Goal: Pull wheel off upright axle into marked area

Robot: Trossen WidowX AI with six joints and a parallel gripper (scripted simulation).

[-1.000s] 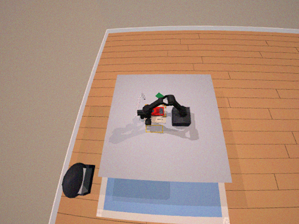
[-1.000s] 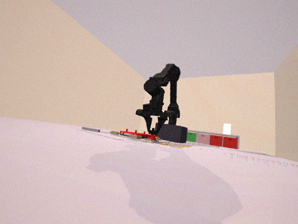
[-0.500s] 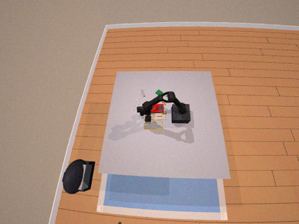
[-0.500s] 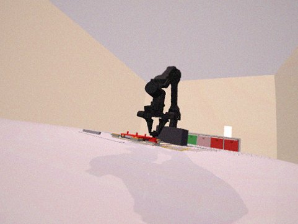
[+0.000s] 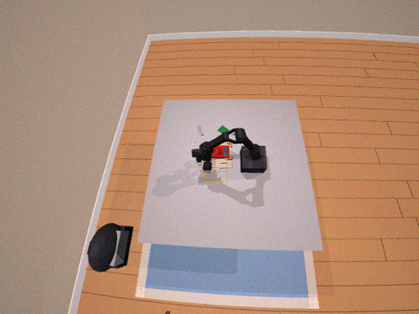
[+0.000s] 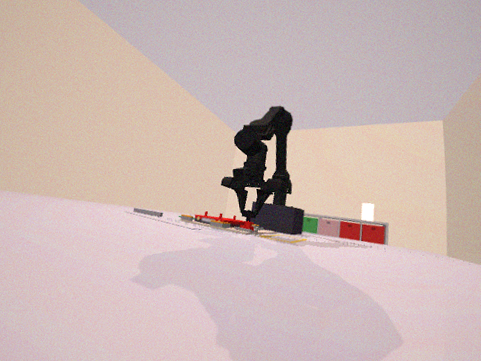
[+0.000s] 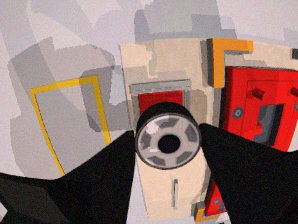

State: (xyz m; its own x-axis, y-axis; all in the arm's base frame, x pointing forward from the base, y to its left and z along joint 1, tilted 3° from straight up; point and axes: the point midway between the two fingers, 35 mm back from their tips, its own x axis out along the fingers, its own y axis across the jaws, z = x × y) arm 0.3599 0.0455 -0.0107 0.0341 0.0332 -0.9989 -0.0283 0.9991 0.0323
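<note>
Now: the dark axle 20 mm below my gripper tip. Round my gripper tip: green square: 330 mm to the right, 110 mm behind, 50 mm below; then thin white strip: 190 mm to the right, 150 mm ahead, 50 mm below; then wheel: right at my gripper tip.
</note>
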